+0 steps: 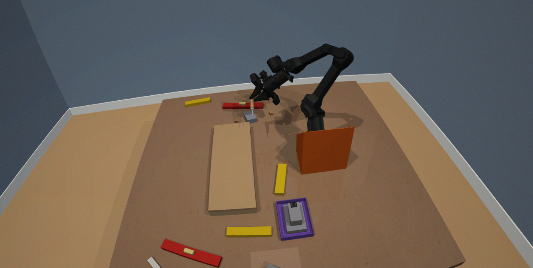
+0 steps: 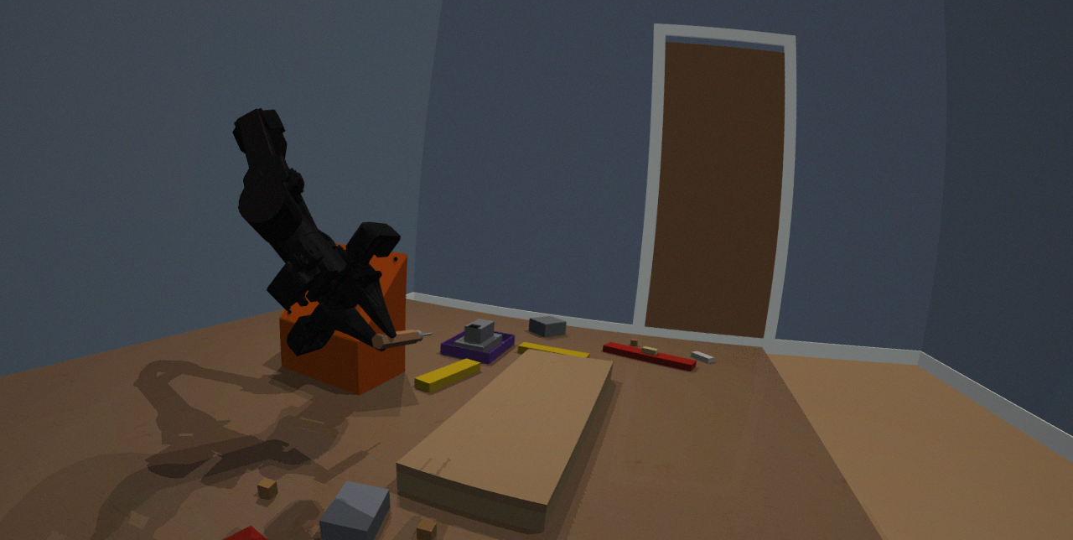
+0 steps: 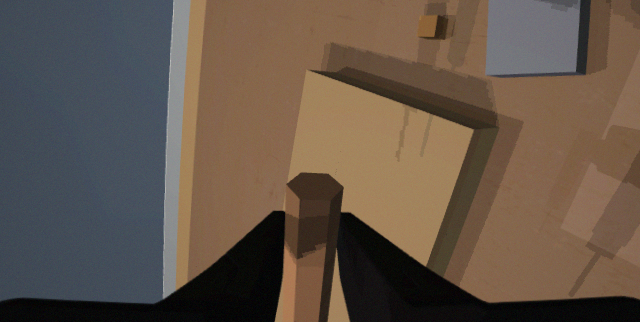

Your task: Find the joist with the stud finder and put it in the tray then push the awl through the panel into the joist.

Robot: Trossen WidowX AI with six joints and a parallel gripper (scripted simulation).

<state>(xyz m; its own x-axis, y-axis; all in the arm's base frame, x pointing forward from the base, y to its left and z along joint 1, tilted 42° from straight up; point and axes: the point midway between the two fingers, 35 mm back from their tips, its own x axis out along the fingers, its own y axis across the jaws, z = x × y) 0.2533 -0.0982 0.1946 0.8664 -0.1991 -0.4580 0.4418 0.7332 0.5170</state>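
My gripper tip is 1 cm past the awl, 5 cm to the right of it and 1 cm above it. Round my gripper tip: purple tray (20 cm behind, 53 cm to the left, 17 cm below); then grey stud finder (19 cm behind, 51 cm to the left, 13 cm below); then grey block (3 cm ahead, 9 cm to the right, 17 cm below).
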